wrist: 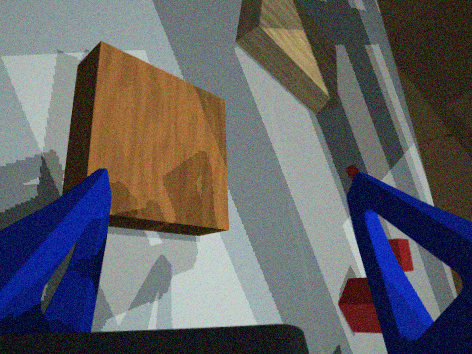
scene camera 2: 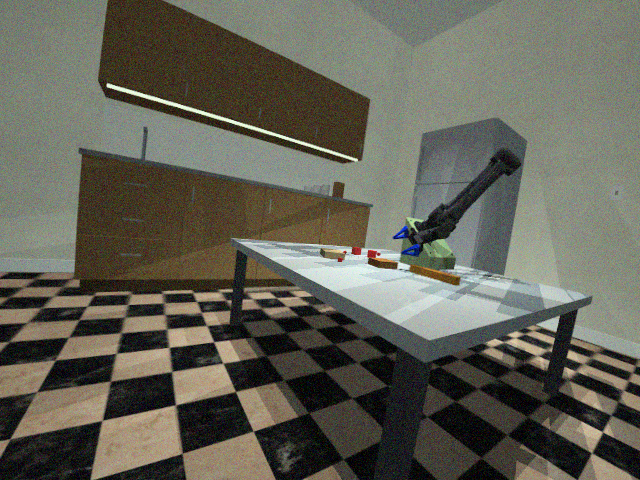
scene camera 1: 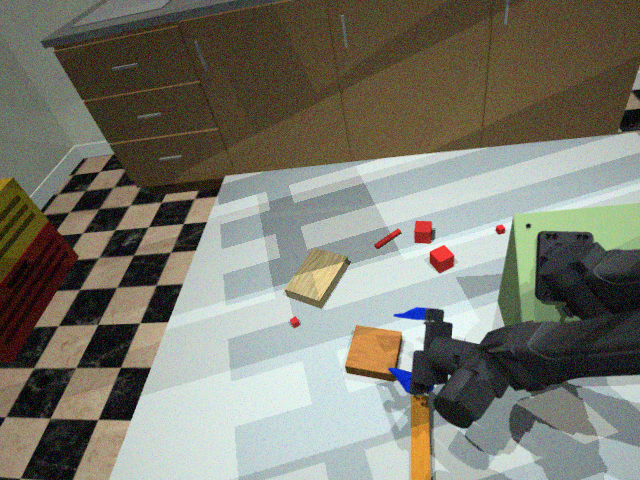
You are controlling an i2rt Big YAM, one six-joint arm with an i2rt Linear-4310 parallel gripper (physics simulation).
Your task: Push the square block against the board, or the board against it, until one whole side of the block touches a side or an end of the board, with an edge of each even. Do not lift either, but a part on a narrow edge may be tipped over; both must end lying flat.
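Places are measured from the arm's base along level axes (x right, y ahead, z up), in centimetres.
Pixels of known places: gripper, fingertip midpoint: (wrist: pixel 236 183) (scene camera 2: pixel 397 245) (scene camera 1: pixel 393 341); arm's base, origin of the base link: (scene camera 1: pixel 561 265).
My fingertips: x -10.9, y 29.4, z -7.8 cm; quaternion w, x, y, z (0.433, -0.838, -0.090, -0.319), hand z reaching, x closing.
For each thing: its top centre in the pictures, then the offset to it from my fingertips.
- square orange-brown wooden block, middle of its top: (wrist: pixel 170 143) (scene camera 1: pixel 373 348) (scene camera 2: pixel 383 259) dy +4.3, dx +2.9, dz -7.4 cm
- pale wooden board, middle of its top: (wrist: pixel 304 38) (scene camera 1: pixel 316 272) (scene camera 2: pixel 332 250) dy +19.3, dx +23.2, dz -7.4 cm
- long narrow orange bar, middle of its top: (scene camera 1: pixel 420 459) (scene camera 2: pixel 433 270) dy -4.4, dx -17.7, dz -7.4 cm
- red stick, middle of its top: (scene camera 1: pixel 387 236) dy +2.6, dx +36.4, dz -9.1 cm
- tiny red cube, middle of its top: (scene camera 1: pixel 294 320) dy +22.8, dx +10.4, dz -8.9 cm
A square orange-brown wooden block (scene camera 1: pixel 374 350) (scene camera 2: pixel 381 262) (wrist: pixel 155 135) lies flat on the table. A pale wooden board (scene camera 1: pixel 318 274) (scene camera 2: pixel 331 253) (wrist: pixel 290 60) lies flat, apart from the block, toward the cabinets and turned at another angle. My gripper (scene camera 1: pixel 392 342) (scene camera 2: pixel 399 245) (wrist: pixel 236 183) is open and empty, above the table. In scene camera 1 it is just right of the block, with one finger over the block's lower right corner. In the wrist view the left finger covers the block's lower left corner.
A long narrow orange bar (scene camera 1: pixel 420 439) (scene camera 2: pixel 434 274) lies beyond the gripper. Two red cubes (scene camera 1: pixel 423 231) (scene camera 1: pixel 442 258) and a red stick (scene camera 1: pixel 387 238) lie toward the cabinets. A tiny red cube (scene camera 1: pixel 294 321) lies left of the block, another (scene camera 1: pixel 499 228) near the green base (scene camera 1: pixel 524 268).
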